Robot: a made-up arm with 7 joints. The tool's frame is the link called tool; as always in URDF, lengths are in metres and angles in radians.
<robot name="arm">
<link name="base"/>
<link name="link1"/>
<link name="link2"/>
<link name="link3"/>
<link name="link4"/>
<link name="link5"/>
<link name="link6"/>
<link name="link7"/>
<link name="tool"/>
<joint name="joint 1" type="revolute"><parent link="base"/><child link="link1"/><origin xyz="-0.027 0.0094 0.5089" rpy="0 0 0"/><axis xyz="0 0.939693 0.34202"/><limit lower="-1.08" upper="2.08"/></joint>
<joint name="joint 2" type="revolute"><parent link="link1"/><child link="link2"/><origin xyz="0.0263 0.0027 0.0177" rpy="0 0 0"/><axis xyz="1 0 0"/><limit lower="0.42" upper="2.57"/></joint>
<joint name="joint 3" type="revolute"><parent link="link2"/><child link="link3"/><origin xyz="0.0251 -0.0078 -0.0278" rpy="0 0 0"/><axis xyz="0 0 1"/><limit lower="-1.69" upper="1.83"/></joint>
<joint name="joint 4" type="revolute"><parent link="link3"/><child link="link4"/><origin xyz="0.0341 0.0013 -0.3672" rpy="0 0 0"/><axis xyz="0 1 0"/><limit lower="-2.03" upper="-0.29"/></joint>
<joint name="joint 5" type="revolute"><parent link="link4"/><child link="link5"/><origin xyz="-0.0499 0.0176 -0.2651" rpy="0 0 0"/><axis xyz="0 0 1"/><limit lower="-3.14" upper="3.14"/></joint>
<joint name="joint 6" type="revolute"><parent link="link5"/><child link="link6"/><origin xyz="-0.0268 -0.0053 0.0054" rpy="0 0 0"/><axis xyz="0 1 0"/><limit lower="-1.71" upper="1.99"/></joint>
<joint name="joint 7" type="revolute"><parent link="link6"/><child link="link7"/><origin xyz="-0.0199 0.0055 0.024" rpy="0 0 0"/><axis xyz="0 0 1"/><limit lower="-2.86" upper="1.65"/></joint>
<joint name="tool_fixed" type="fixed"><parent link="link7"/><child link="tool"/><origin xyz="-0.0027 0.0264 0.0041" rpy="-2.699 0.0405 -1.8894"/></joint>
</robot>
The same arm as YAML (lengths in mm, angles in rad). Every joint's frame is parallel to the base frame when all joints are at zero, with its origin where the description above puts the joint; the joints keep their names.
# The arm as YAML. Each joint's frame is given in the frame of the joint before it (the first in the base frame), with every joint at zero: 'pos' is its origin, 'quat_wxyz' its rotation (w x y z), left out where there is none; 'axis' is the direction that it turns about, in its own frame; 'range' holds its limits. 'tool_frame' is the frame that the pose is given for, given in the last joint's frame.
length_unit: mm
angle_unit: rad
joints:
  - joint: joint 1
    pos: [-27.0, 9.4, 508.9]
    axis: [0.0, 0.9397, 0.342]
    range: [-1.08, 2.08]
  - joint: joint 2
    pos: [26.3, 2.7, 17.7]
    axis: [1.0, 0.0, 0.0]
    range: [0.42, 2.57]
  - joint: joint 3
    pos: [25.1, -7.8, -27.8]
    axis: [0.0, 0.0, 1.0]
    range: [-1.69, 1.83]
  - joint: joint 4
    pos: [34.1, 1.3, -367.2]
    axis: [0.0, 1.0, 0.0]
    range: [-2.03, -0.29]
  - joint: joint 5
    pos: [-49.9, 17.6, -265.1]
    axis: [0.0, 0.0, 1.0]
    range: [-3.14, 3.14]
  - joint: joint 6
    pos: [-26.8, -5.3, 5.4]
    axis: [0.0, 1.0, 0.0]
    range: [-1.71, 1.99]
  - joint: joint 7
    pos: [-19.9, 5.5, 24.0]
    axis: [0.0, 0.0, 1.0]
    range: [-2.86, 1.65]
tool_frame:
  pos: [-2.7, 26.4, 4.1]
  quat_wxyz: [0.144602, -0.567977, 0.793003, -0.166249]

